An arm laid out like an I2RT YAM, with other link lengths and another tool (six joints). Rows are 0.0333 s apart.
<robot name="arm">
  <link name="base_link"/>
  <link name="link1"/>
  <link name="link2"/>
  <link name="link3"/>
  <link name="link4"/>
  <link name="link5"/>
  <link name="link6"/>
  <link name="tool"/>
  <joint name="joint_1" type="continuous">
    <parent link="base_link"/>
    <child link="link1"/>
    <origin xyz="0 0 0.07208" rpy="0 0 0"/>
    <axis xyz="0 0 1"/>
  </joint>
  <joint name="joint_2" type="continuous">
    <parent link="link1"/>
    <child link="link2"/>
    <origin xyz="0.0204 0.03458 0.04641" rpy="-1.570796 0 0"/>
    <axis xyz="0 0 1"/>
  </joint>
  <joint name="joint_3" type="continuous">
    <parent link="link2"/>
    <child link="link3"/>
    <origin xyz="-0.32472 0 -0.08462" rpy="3.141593 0 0"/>
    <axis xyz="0 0 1"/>
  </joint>
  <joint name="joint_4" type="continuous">
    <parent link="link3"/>
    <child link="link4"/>
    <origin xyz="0.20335 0.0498 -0.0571" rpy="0 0 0"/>
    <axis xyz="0 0 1"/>
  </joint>
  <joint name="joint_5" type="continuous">
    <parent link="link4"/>
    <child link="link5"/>
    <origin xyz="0.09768 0.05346 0.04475" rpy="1.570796 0 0"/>
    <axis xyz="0 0 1"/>
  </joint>
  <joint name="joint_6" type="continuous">
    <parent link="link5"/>
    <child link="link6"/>
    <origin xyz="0.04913 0 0.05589" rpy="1.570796 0 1.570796"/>
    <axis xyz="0 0 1"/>
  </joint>
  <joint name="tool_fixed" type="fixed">
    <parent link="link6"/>
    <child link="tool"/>
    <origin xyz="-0.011 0.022 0.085" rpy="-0.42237 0 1.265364"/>
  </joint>
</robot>
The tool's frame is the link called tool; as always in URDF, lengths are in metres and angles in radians. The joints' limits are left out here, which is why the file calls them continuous.
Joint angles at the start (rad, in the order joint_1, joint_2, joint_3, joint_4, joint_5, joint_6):
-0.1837, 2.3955, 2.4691, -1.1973, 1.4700, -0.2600
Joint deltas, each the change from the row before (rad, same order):
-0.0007, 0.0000, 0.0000, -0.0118, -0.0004, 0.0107
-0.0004, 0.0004, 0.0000, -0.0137, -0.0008, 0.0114
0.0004, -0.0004, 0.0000, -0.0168, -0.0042, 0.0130
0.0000, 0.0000, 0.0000, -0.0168, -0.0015, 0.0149
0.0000, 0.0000, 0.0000, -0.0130, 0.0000, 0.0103
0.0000, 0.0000, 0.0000, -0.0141, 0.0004, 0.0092
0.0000, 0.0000, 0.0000, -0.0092, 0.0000, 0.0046
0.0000, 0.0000, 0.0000, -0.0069, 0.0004, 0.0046
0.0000, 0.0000, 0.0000, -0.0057, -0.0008, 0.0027
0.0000, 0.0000, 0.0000, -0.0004, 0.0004, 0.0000
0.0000, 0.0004, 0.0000, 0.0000, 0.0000, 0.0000
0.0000, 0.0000, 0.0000, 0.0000, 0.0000, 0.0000
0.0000, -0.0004, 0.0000, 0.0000, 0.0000, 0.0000
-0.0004, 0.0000, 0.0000, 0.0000, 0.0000, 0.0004
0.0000, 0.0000, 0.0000, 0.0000, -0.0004, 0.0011
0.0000, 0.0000, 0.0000, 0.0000, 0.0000, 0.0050
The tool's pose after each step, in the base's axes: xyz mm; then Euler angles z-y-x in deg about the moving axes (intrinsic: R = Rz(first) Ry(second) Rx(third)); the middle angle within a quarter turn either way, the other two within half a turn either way. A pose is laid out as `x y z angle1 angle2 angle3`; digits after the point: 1 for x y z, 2 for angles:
443.6 -256.3 286.8 172.51 -6.70 -119.49
442.2 -256.2 285.9 172.45 -6.86 -119.57
440.7 -255.6 285.0 172.53 -7.04 -119.83
439.1 -255.2 284.1 172.50 -7.15 -119.96
437.7 -254.9 283.7 172.44 -7.31 -119.99
436.2 -254.6 283.3 172.38 -7.59 -120.00
435.1 -254.4 283.1 172.36 -7.85 -120.02
434.4 -254.3 282.9 172.32 -7.99 -120.02
433.8 -254.1 282.7 172.33 -8.16 -120.08
433.7 -254.1 282.7 172.32 -8.18 -120.06
433.8 -254.2 282.5 172.32 -8.20 -120.06
433.8 -254.2 282.5 172.32 -8.20 -120.06
433.7 -254.1 282.7 172.32 -8.18 -120.06
433.6 -254.3 282.7 172.30 -8.16 -120.06
433.6 -254.3 282.6 172.30 -8.09 -120.08
433.7 -254.3 282.5 172.27 -7.81 -120.07

